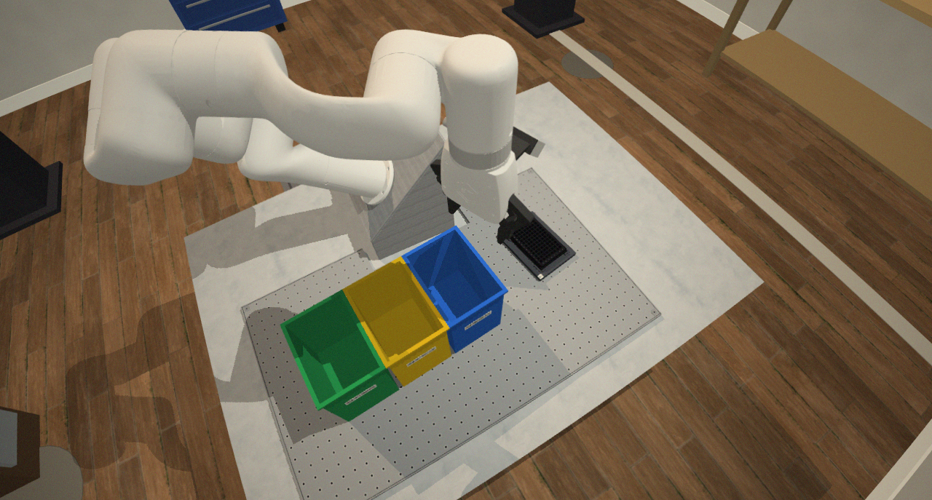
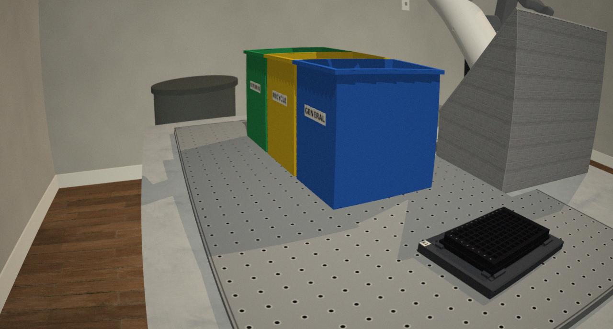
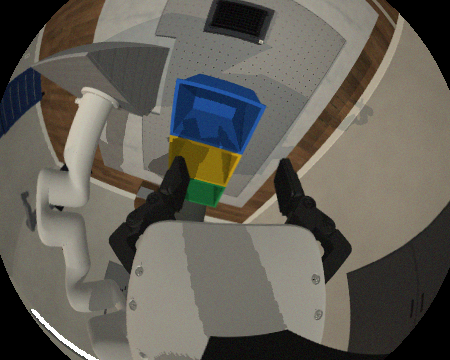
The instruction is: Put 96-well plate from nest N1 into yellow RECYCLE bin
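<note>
The black 96-well plate is 8 cm behind my hand, 21 cm to the left of it and 35 cm below it. The rest, counted from my hand: green bin (2 cm behind, 30 cm to the right, 28 cm below); blue general bin (3 cm behind, 4 cm to the right, 28 cm below); yellow recycle bin (2 cm behind, 17 cm to the right, 28 cm below).
</note>
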